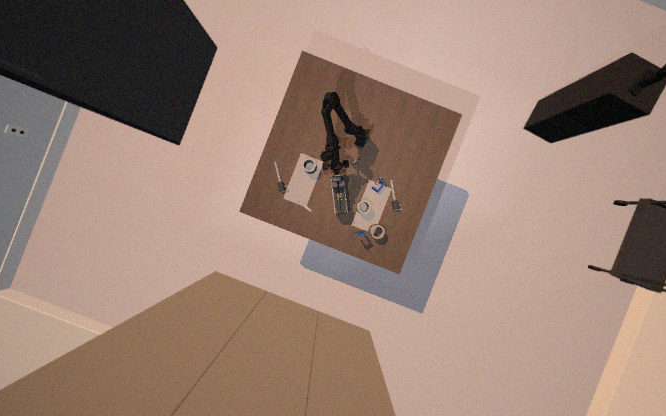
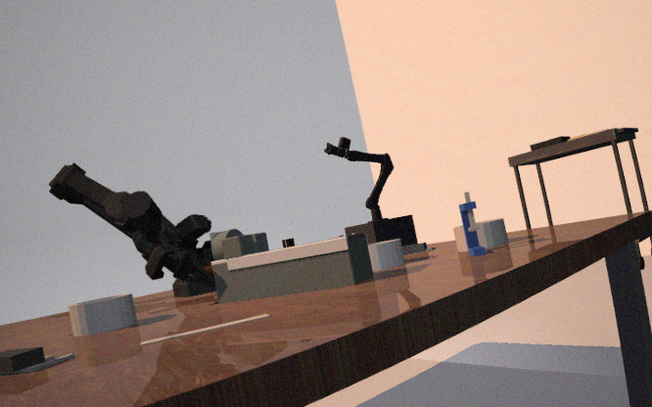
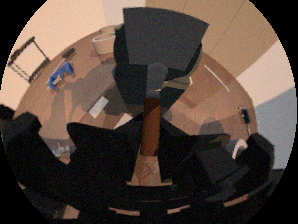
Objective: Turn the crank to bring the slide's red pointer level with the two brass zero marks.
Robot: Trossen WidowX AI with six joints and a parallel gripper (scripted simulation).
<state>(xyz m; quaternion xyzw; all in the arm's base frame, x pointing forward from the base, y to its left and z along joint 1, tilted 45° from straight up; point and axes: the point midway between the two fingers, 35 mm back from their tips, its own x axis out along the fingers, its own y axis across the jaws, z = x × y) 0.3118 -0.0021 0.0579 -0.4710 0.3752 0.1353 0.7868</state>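
Now: the crank handle 10 mm behind my gripper tip, 10 mm to the right of it and 30 mm above it. The rest, counted from my gripper tip: red pointer (130 mm ahead, 90 mm to the left, 50 mm above); thin white rod (310 mm ahead, 110 mm to the right, 30 mm below).
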